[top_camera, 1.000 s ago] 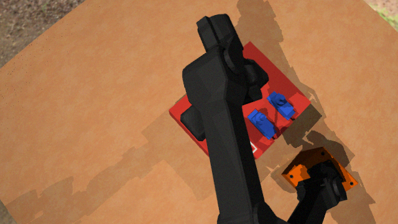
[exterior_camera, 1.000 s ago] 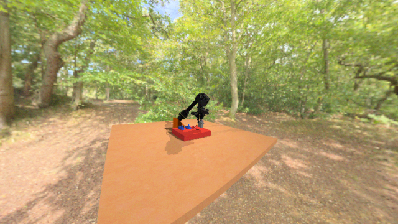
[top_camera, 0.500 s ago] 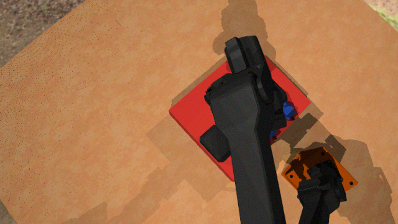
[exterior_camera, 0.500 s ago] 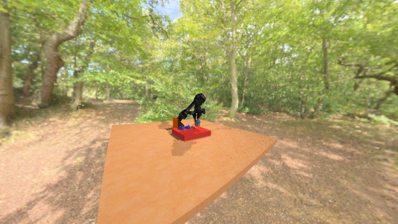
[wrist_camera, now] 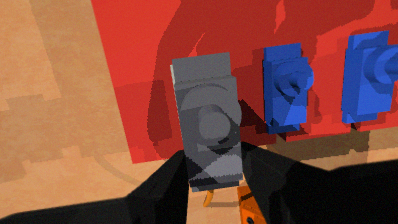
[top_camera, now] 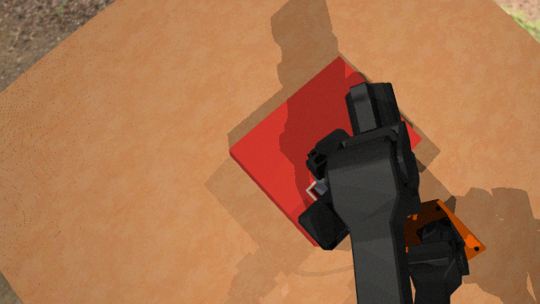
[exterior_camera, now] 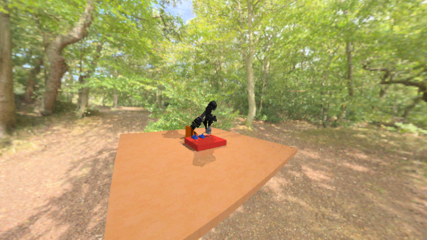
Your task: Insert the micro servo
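The red deck is 13 cm ahead of my gripper tip, 10 cm below it and 6 cm to the right of it.
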